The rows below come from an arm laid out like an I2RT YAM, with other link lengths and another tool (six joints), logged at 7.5 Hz.
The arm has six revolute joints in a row. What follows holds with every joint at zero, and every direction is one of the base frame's. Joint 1 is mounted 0.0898 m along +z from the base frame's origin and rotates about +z. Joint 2 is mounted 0.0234 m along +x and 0.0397 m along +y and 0.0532 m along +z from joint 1 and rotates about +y. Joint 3 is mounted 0.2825 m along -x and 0.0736 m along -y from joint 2 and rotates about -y. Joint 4 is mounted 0.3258 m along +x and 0.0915 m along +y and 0.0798 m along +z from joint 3 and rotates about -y. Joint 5 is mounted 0.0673 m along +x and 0.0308 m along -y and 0.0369 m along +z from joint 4 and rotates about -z. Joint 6 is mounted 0.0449 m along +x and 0.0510 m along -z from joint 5 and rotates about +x. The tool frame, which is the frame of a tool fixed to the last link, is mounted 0.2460 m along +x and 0.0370 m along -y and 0.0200 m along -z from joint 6; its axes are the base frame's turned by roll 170.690, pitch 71.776 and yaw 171.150 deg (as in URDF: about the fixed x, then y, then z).
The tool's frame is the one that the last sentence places.
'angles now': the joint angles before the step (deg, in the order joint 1, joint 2, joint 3, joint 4, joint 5, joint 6). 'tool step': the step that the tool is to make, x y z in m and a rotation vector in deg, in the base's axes. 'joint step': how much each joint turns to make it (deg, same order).
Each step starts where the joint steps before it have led.
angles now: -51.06, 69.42, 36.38, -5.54, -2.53, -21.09
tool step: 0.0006, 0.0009, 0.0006, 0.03, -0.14, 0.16
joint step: 0.00, -0.20, -0.07, -0.06, -0.21, 0.00
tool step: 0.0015, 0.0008, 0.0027, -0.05, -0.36, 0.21
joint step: 0.01, -0.36, 0.04, -0.13, -0.31, 0.07
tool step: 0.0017, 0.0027, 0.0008, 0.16, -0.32, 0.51
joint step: -0.03, -0.45, -0.20, -0.18, -0.64, -0.06
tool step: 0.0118, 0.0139, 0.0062, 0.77, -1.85, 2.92
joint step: 0.02, -1.95, -0.57, -0.84, -3.47, -0.27
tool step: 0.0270, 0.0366, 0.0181, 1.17, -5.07, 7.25
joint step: 0.00, -5.24, -2.20, -0.87, -8.61, -0.57
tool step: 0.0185, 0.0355, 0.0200, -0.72, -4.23, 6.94
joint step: -0.02, -5.81, -2.89, -0.25, -7.35, -1.65
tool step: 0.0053, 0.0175, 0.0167, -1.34, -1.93, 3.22
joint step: 0.00, -4.01, -1.12, -1.16, -3.08, -1.25
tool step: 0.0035, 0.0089, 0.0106, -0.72, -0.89, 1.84
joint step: 0.02, -1.68, 0.07, -1.00, -1.69, -0.81
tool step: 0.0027, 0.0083, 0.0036, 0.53, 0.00, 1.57
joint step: 0.01, -0.27, 0.79, -1.75, -1.52, -0.58
